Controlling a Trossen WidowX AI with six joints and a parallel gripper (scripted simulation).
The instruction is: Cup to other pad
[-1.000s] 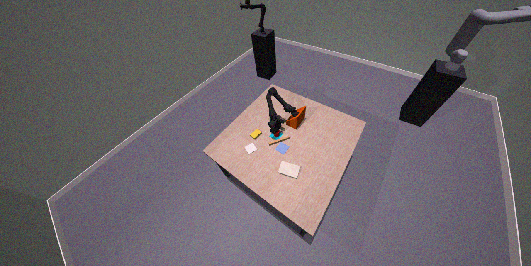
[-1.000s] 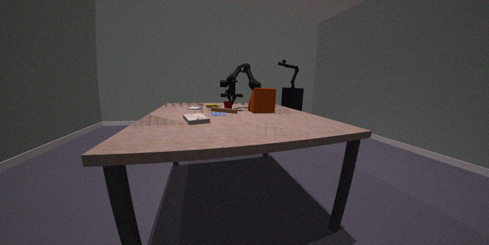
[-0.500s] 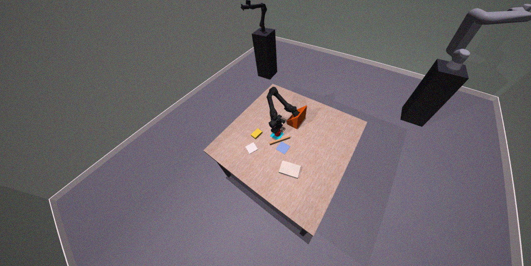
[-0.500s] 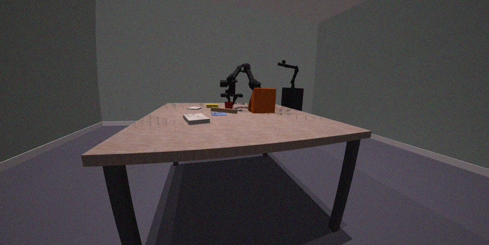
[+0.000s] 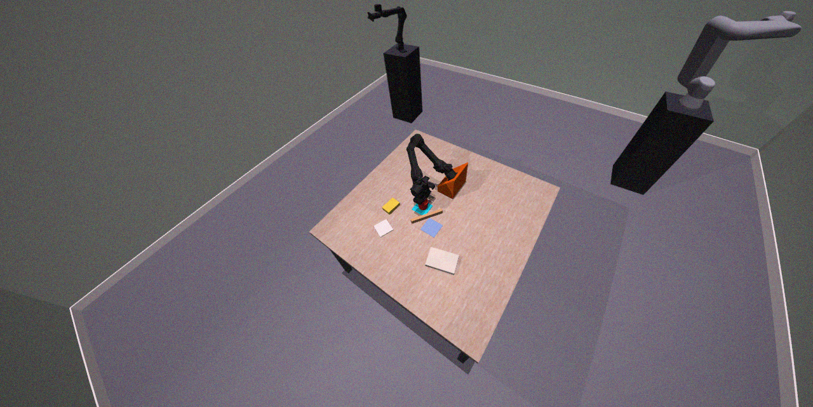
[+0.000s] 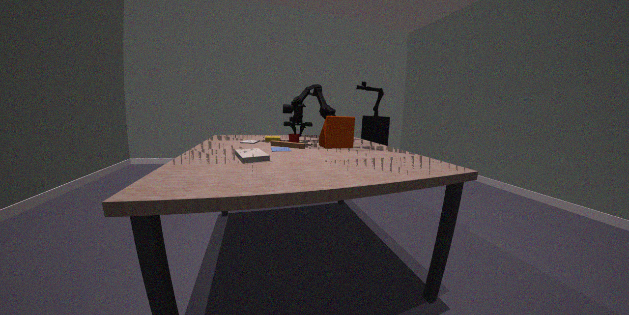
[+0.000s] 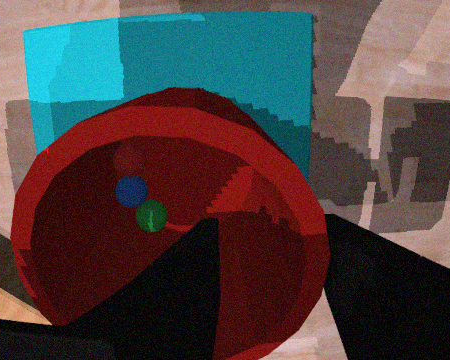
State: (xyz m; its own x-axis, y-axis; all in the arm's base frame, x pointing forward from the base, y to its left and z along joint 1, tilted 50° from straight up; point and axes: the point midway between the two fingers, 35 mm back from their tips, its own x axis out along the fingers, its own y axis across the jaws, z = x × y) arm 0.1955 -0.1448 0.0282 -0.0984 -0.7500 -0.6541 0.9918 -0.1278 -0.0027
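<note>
Now: gripper tip 30 mm short of the red cup and 20 mm above it. Round my gripper tip: green marble: 40 mm ahead, 10 mm to the left, 40 mm below; then blue marble: 40 mm ahead, 40 mm below; then cyan pad: 30 mm ahead, 60 mm below.
</note>
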